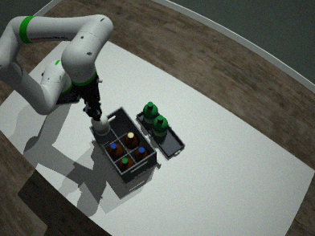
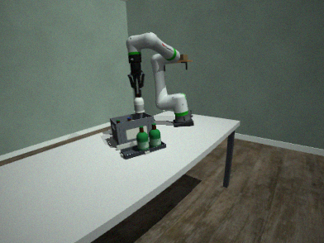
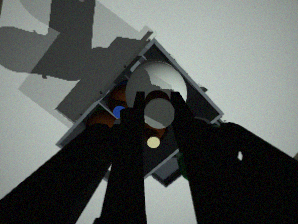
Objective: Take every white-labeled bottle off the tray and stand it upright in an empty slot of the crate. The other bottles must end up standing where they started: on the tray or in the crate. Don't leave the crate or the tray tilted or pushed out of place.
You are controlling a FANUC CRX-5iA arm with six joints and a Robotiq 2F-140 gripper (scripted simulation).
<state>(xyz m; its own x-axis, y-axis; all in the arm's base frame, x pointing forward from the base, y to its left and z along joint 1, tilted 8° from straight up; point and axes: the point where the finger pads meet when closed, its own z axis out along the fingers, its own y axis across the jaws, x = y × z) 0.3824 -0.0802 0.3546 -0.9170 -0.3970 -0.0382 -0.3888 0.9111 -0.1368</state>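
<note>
The white-labeled bottle lies 80 mm below my hand. From my hand the other things lie so: dark tray 330 mm below, 190 mm to the left, 180 mm ahead; dark crate 260 mm below, 100 mm ahead, 10 mm to the left.
</note>
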